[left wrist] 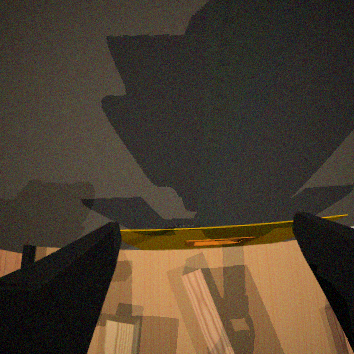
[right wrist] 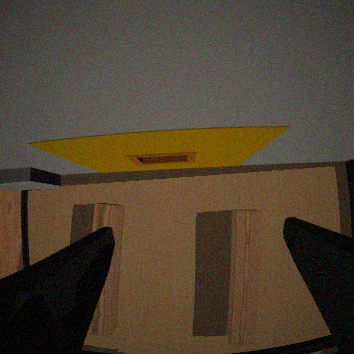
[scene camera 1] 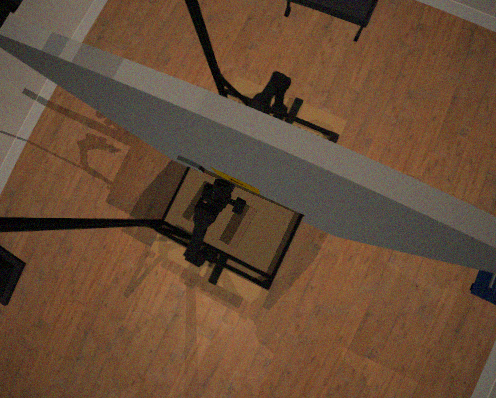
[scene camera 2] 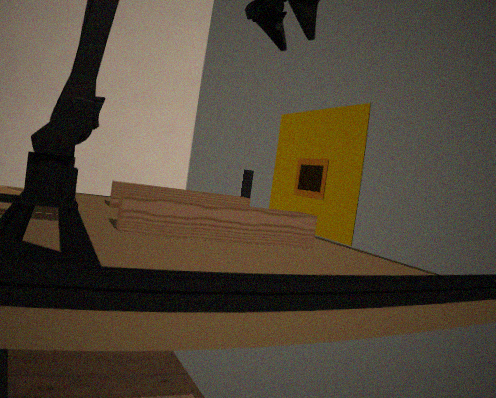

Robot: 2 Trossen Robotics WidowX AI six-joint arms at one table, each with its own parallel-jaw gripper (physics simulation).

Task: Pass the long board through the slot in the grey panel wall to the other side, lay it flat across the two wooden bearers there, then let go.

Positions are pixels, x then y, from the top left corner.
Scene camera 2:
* my right gripper: 296,45
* slot: 311,174
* grey upright: 237,182
